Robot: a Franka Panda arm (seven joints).
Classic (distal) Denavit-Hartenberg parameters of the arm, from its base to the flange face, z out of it. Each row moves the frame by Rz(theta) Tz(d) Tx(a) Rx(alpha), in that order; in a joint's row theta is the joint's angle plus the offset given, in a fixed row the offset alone. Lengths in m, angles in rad.
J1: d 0.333, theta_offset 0, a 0, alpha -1.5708
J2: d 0, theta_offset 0, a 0, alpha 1.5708
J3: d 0.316, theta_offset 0, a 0.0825, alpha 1.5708
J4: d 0, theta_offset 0, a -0.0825, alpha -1.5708
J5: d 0.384, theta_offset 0, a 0, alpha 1.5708
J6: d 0, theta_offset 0, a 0.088, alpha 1.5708
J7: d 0.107, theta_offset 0, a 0, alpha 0
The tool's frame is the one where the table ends.
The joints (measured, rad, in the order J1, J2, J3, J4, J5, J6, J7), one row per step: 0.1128 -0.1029 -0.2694 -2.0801 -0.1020 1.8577 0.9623; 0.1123 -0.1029 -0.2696 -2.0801 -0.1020 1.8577 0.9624; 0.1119 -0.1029 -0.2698 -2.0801 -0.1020 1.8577 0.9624; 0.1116 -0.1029 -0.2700 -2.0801 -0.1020 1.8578 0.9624; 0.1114 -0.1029 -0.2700 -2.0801 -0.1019 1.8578 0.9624; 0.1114 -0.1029 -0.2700 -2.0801 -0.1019 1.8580 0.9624; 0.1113 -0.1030 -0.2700 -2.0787 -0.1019 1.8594 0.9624; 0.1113 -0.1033 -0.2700 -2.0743 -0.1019 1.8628 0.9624; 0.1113 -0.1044 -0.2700 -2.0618 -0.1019 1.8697 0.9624; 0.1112 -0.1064 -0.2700 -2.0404 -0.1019 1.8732 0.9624; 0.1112 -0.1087 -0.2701 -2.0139 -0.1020 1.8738 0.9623; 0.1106 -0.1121 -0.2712 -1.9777 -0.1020 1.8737 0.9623; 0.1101 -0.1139 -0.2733 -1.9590 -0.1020 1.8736 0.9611; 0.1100 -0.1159 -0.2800 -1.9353 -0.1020 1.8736 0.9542; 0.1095 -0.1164 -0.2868 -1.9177 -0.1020 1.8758 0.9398
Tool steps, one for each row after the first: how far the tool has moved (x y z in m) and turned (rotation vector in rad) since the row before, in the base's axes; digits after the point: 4 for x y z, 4 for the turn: -0.0001 -0.0004 0.0000 0.0000 0.0000 -0.0008; -0.0001 -0.0003 0.0000 0.0000 0.0000 -0.0006; 0.0000 -0.0003 0.0000 0.0000 -0.0001 -0.0005; 0.0000 -0.0001 0.0000 0.0001 0.0000 -0.0002; 0.0000 0.0000 0.0000 0.0000 -0.0002 0.0000; 0.0004 -0.0001 0.0008 -0.0004 -0.0029 0.0000; 0.0012 -0.0002 0.0024 -0.0011 -0.0080 0.0001; 0.0029 -0.0006 0.0069 -0.0026 -0.0203 0.0001; 0.0038 -0.0010 0.0113 -0.0035 -0.0266 -0.0005; 0.0040 -0.0011 0.0137 -0.0040 -0.0290 -0.0007; 0.0045 -0.0023 0.0189 -0.0052 -0.0390 -0.0028; 0.0019 -0.0021 0.0099 -0.0025 -0.0200 -0.0020; 0.0018 -0.0046 0.0124 -0.0031 -0.0248 -0.0006; 0.0013 -0.0046 0.0089 -0.0032 -0.0188 0.0067
